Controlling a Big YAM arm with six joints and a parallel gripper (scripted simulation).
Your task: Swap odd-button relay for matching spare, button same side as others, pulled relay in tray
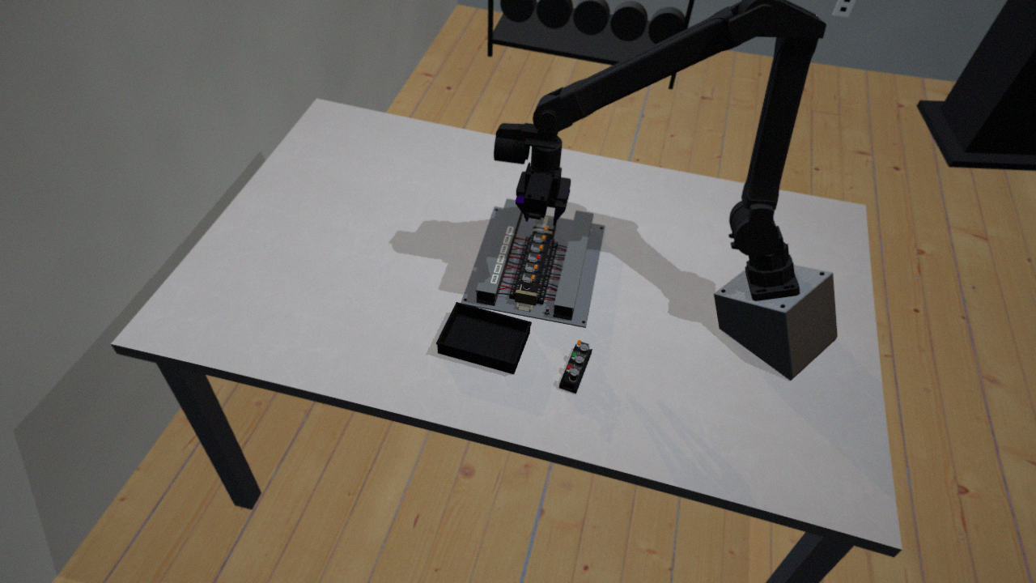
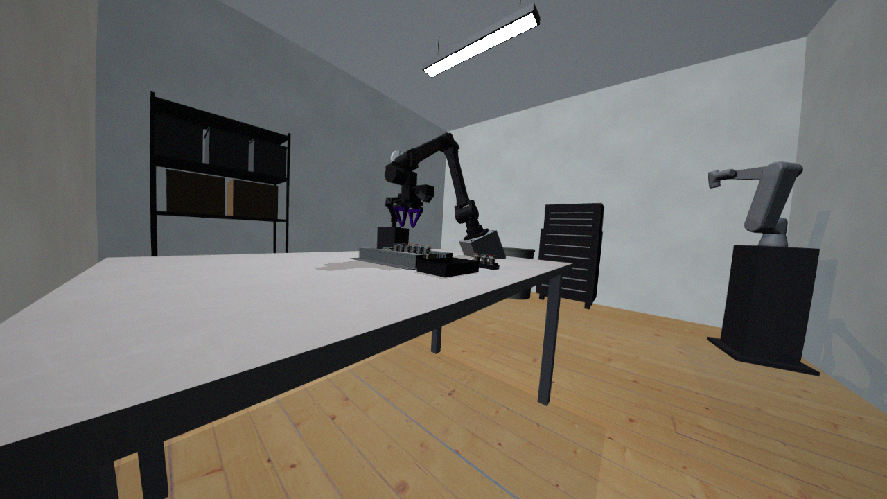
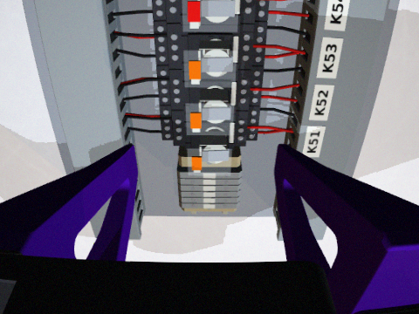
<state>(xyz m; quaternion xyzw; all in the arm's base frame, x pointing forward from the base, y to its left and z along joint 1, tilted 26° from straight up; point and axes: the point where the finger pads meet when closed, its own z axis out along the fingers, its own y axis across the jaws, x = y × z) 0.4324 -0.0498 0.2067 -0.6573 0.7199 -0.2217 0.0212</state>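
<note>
Now: hand 10 mm to the left of the grey panel and 140 mm above it.
</note>
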